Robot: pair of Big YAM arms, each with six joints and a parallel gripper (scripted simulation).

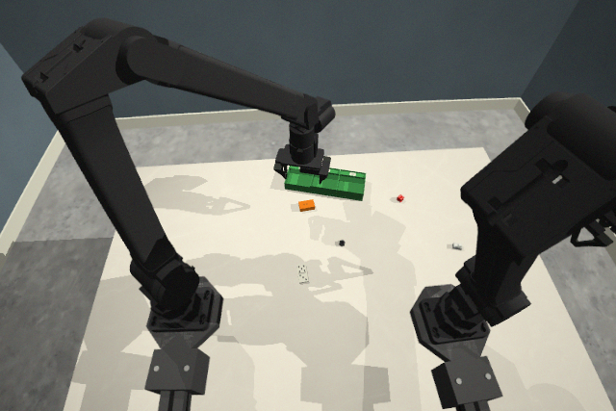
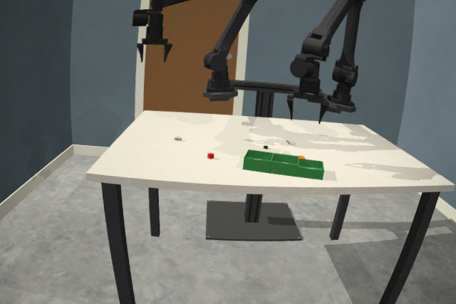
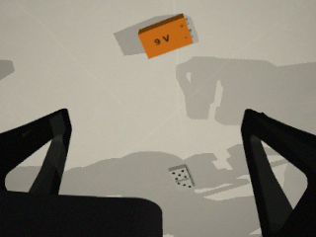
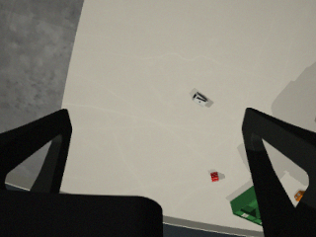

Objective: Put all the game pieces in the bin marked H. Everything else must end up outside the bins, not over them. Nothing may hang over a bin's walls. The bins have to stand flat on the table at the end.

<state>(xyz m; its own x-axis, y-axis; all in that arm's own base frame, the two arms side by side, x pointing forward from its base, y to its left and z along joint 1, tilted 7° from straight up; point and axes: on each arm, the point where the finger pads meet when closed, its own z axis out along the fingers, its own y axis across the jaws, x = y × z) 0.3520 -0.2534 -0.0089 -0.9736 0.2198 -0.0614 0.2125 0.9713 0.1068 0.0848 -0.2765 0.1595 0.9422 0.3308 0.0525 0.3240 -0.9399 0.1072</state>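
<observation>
Now: the white domino 210 mm behind my left hand, 10 mm to the right of it and 150 mm below it. The rest, counted from my left hand: green bin row: 90 mm ahead, 70 mm to the right, 130 mm below; then orange block: 20 mm to the right, 140 mm below; then black piece: 120 mm behind, 110 mm to the right, 150 mm below.
</observation>
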